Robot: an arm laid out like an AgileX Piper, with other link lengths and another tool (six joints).
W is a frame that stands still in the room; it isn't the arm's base.
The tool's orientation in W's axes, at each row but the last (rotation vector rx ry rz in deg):
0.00, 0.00, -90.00
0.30, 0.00, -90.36
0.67, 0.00, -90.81
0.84, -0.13, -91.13
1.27, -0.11, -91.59
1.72, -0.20, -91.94
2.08, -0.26, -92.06
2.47, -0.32, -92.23
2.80, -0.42, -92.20
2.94, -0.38, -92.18
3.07, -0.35, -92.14
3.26, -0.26, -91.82
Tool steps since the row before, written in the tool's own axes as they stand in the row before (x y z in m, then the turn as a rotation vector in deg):
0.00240, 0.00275, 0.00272, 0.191, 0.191, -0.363
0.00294, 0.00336, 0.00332, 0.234, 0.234, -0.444
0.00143, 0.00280, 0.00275, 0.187, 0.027, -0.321
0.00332, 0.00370, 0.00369, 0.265, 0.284, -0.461
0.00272, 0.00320, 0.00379, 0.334, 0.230, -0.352
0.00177, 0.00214, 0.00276, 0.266, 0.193, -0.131
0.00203, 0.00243, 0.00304, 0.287, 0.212, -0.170
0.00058, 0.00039, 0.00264, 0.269, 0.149, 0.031
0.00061, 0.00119, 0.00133, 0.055, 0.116, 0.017
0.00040, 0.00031, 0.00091, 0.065, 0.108, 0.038
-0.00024, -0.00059, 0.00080, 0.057, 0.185, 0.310
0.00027, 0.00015, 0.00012, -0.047, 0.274, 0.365
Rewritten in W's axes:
0.00275, -0.00240, 0.00272, 0.191, -0.191, -0.363
0.00333, -0.00297, 0.00332, 0.234, -0.234, -0.444
0.00276, -0.00149, 0.00276, 0.027, -0.185, -0.322
0.00359, -0.00342, 0.00370, 0.284, -0.267, -0.460
0.00306, -0.00286, 0.00380, 0.226, -0.336, -0.353
0.00202, -0.00189, 0.00277, 0.187, -0.270, -0.131
0.00228, -0.00218, 0.00306, 0.206, -0.291, -0.170
0.00028, -0.00066, 0.00264, 0.137, -0.275, 0.029
0.00112, -0.00069, 0.00135, 0.113, -0.060, 0.020
0.00026, -0.00044, 0.00091, 0.104, -0.070, 0.040
-0.00061, 0.00024, 0.00078, 0.171, -0.073, 0.315
0.00014, -0.00028, 0.00012, 0.261, 0.026, 0.377

